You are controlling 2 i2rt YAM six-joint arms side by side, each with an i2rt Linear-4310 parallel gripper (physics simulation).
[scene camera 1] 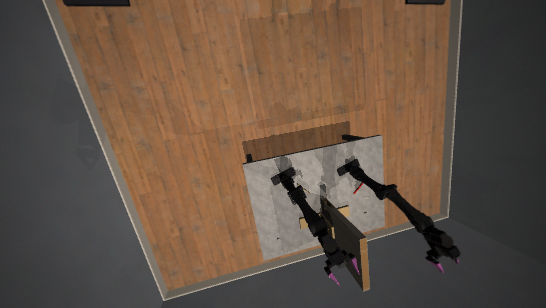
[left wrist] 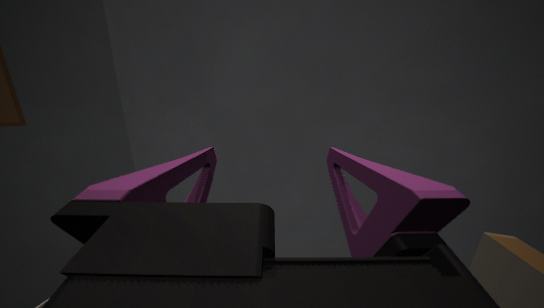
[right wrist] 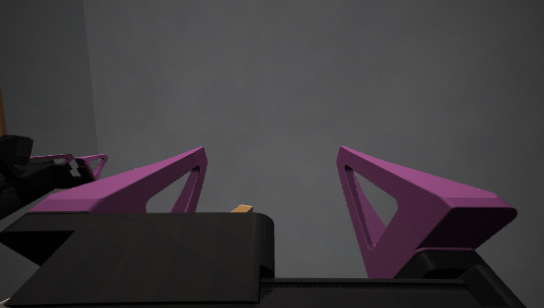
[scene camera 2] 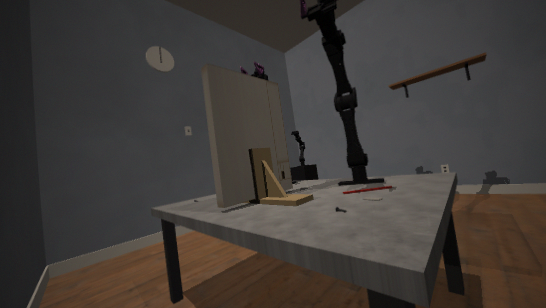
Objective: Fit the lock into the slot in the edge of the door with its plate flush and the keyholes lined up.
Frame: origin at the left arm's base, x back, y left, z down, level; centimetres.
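Seen in the pictures: left gripper, between the fingertips: [scene camera 1: 449,267] [left wrist: 271,153] [right wrist: 89,156]; right gripper, between the fingertips: [scene camera 1: 349,280] [right wrist: 271,154] [scene camera 2: 247,64]; left arm's base, origin of its link: [scene camera 1: 348,167] [scene camera 2: 360,182]; right arm's base, origin of its link: [scene camera 1: 283,176].
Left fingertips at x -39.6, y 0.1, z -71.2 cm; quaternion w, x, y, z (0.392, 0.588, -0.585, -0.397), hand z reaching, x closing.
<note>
Pixels of each thing's middle, then the offset from my left fingertips to it. "pt": a spot on its surface instead. Level surfaces: height alone.
- small dark keyhole, a spot on its surface: [scene camera 2: 283,174] pt dy -30.9, dx +21.1, dz +62.1 cm
- red rod, middle of its body: [scene camera 2: 367,190] [scene camera 1: 360,186] dy +4.1, dx +17.8, dz +70.9 cm
- thin pale piece, middle of its body: [scene camera 2: 372,198] dy +6.5, dx +3.4, dz +71.1 cm
- dark screw, middle of its body: [scene camera 2: 341,210] [scene camera 1: 365,212] dy -0.2, dx -9.9, dz +70.9 cm
- table, height of its surface: dz +71.2 cm
- door corner, a spot on its surface: [left wrist: 505,265] pt dy -38.2, dx -6.7, dz +19.8 cm
The door [scene camera 1: 345,227] [scene camera 2: 235,120] stands upright on edge on the table, held by a wooden stand [scene camera 1: 342,211] [scene camera 2: 298,200]. A small dark keyhole [scene camera 2: 283,174] shows low on its face in scene camera 2. I cannot make out the lock or the slot. My left gripper [scene camera 1: 450,266] [left wrist: 271,153] [right wrist: 89,156] is open and empty, high up and well to the right of the door in scene camera 1. My right gripper [scene camera 1: 348,279] [right wrist: 271,154] is open and empty, high up just left of the door's upper end.
A red rod [scene camera 1: 358,188] [scene camera 2: 367,190], a thin pale piece [scene camera 2: 372,199] and a dark screw [scene camera 1: 365,212] [scene camera 2: 340,210] lie on the table [scene camera 1: 270,215] [scene camera 2: 300,235] on the left arm's side. A door corner [left wrist: 505,265] shows at the lower right in the left wrist view.
</note>
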